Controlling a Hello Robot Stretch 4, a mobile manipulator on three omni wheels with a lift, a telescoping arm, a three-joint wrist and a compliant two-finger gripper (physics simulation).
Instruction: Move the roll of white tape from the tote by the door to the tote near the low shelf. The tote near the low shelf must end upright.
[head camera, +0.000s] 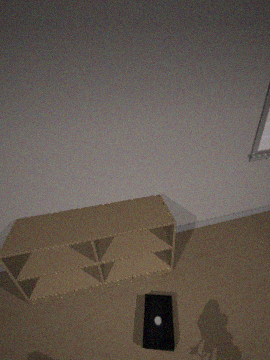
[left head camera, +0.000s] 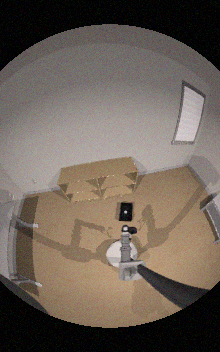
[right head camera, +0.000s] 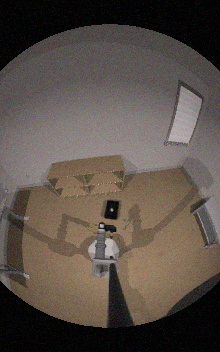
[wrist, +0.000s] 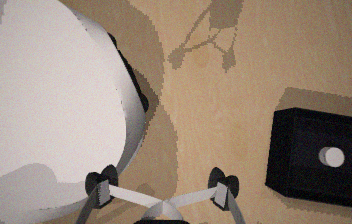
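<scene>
The white roll of tape lies inside a black tote. The tote stands upright on the floor in front of the low shelf. My gripper is open, with no object between its fingertips. In the wrist view it is above the floor, between the robot's white base and the tote, with the tote off to the right. The tote by the door cannot be made out in these views.
The robot's round white base is on the left in the wrist view, close to the left fingertip in the picture. A grey frame-like object stands at the right side of the room. A window is on the wall.
</scene>
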